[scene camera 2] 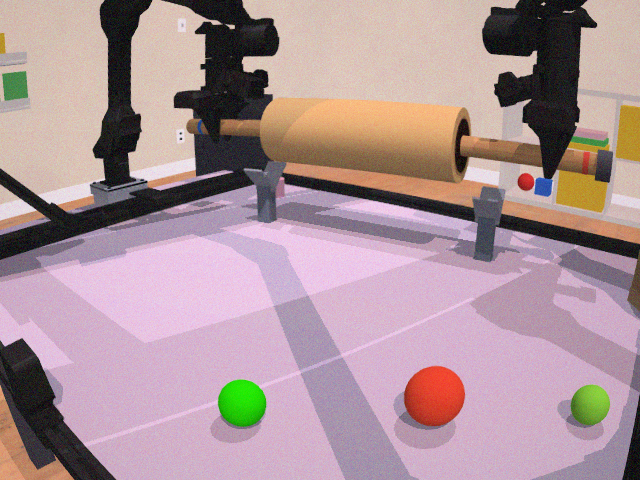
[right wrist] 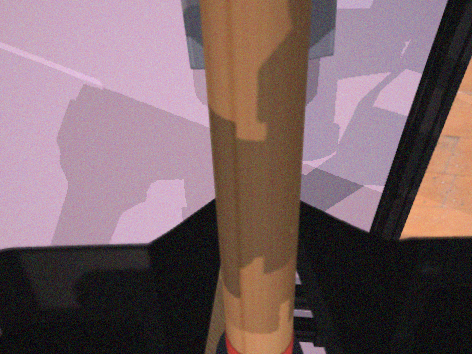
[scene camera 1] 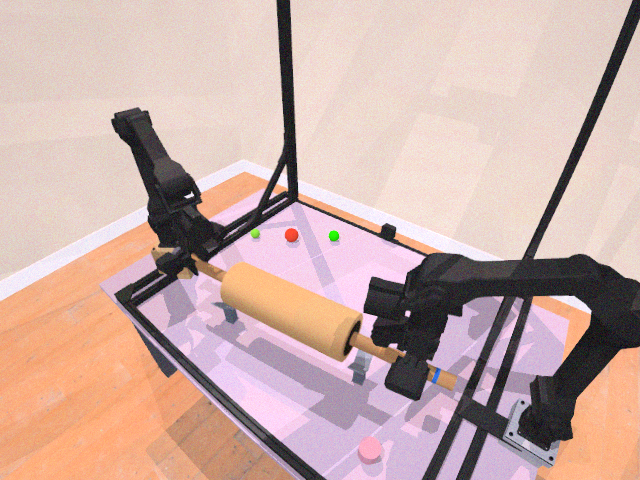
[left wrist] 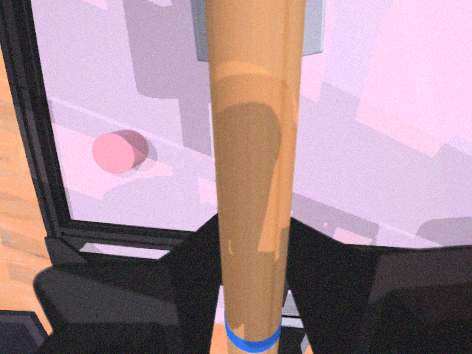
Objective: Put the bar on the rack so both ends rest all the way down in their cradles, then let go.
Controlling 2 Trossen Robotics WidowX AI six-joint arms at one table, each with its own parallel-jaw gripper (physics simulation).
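Frame: origin at the left arm's base, x ahead, y left, z up, level; millimetres.
Seen in the pictures: left gripper, between the fingertips: (scene camera 2: 221,141) (left wrist: 248,218); right gripper, between the fingertips: (scene camera 2: 549,176) (right wrist: 252,205) (scene camera 1: 201,271); left arm's base, origin of its link: (scene camera 2: 117,182) (scene camera 1: 536,429) (left wrist: 279,340); right arm's base, origin of its link: (scene camera 1: 171,240).
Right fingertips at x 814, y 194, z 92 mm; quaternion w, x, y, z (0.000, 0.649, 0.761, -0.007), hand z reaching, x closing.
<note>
Pixels of each thing's top centre, then the offset from my right fingertips to it.
- pink cylinder, centre of its top: (left wrist: 112,154) (scene camera 2: 273,178) (scene camera 1: 370,447) dx -559, dy +37, dz -97 mm
- green ball, centre of its top: (scene camera 2: 239,383) (scene camera 1: 334,231) dx -81, dy -459, dz -96 mm
- red ball, centre of its top: (scene camera 2: 438,371) (scene camera 1: 291,229) dx +30, dy -363, dz -86 mm
- lime ball, centre of its top: (scene camera 2: 595,388) (scene camera 1: 254,229) dx +143, dy -295, dz -100 mm
The bar (scene camera 1: 292,310) (scene camera 2: 361,136) (left wrist: 255,150) (right wrist: 257,175) is a wooden rod with a thick tan roller around its middle, a blue band near one end and a red band near the other. It hangs above the rack's two grey cradles (scene camera 1: 360,364) (scene camera 2: 485,222), with a visible gap in scene camera 2. In each wrist view, cradle edges show on both sides beneath the rod. My left gripper (scene camera 2: 214,130) (left wrist: 248,218) is shut on the rod near the blue band. My right gripper (scene camera 2: 550,165) (right wrist: 252,205) is shut on the rod near the red band.
A pink cylinder (scene camera 1: 370,449) (left wrist: 116,152) stands near the table's front edge in scene camera 1. A green ball (scene camera 1: 333,235) (scene camera 2: 241,403), a red ball (scene camera 1: 291,235) (scene camera 2: 434,395) and a lime ball (scene camera 1: 254,233) (scene camera 2: 590,405) lie across the table from the rack. Black rails border the table.
</note>
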